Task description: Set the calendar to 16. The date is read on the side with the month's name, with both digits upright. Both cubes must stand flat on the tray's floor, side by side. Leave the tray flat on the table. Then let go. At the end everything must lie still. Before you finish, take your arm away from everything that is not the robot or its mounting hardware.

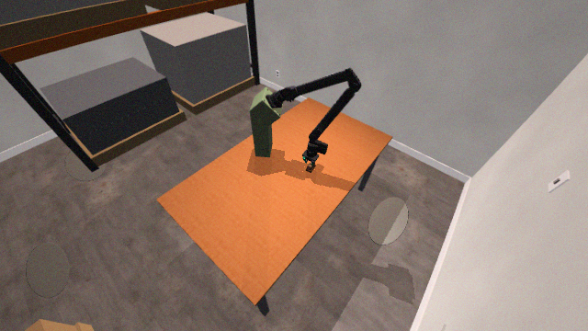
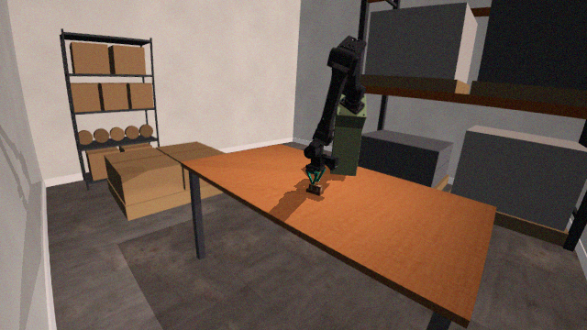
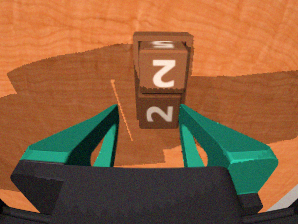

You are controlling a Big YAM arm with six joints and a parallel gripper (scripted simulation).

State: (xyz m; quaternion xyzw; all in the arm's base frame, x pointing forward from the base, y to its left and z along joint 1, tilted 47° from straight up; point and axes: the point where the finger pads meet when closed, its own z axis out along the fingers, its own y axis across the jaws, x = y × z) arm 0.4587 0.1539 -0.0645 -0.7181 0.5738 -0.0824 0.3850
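Now: the brown calendar cube 1 cm ahead of my hand and 3 cm below it. Also, from my hand: dark calendar tray 1 cm to the left, 4 cm below.
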